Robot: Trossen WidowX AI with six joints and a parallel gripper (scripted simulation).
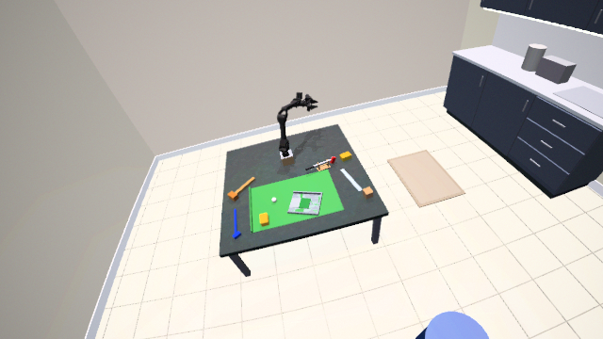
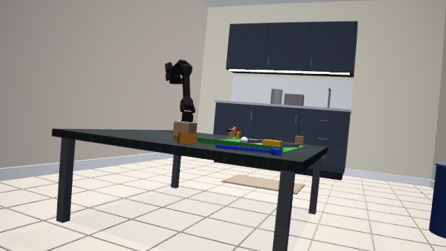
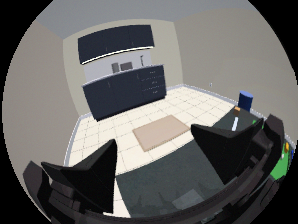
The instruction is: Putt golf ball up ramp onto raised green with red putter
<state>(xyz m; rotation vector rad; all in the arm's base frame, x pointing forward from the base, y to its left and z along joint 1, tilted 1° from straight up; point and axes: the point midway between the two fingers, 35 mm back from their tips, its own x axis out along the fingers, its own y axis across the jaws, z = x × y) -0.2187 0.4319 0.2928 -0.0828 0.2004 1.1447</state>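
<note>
The red putter lies 450 mm ahead of my gripper tip, 200 mm to the right of it and 340 mm below it. The rest, counted from my gripper tip: white golf ball: 640 mm ahead, 700 mm to the right, 370 mm below; then wooden putter stand: 450 mm ahead, 180 mm to the right, 360 mm below; then blue putter: 720 mm ahead, 1050 mm to the right, 380 mm below.
</note>
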